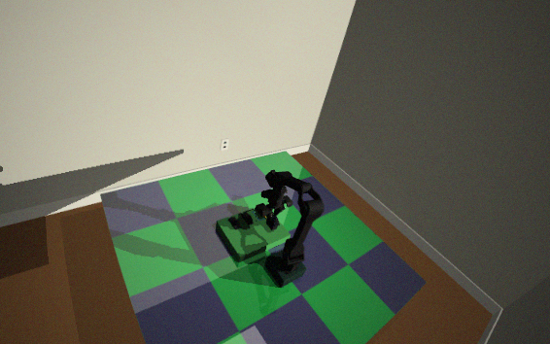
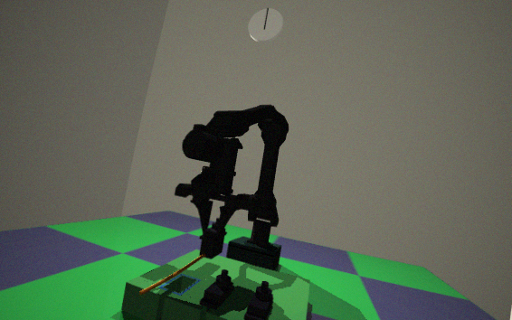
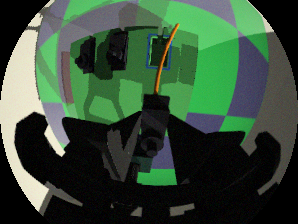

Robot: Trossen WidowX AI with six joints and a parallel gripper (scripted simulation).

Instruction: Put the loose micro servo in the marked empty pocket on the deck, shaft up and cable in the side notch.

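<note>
Now: the green robot deck 10 cm below my gripper tip, 7 cm to the left of it and 1 cm behind it.
</note>
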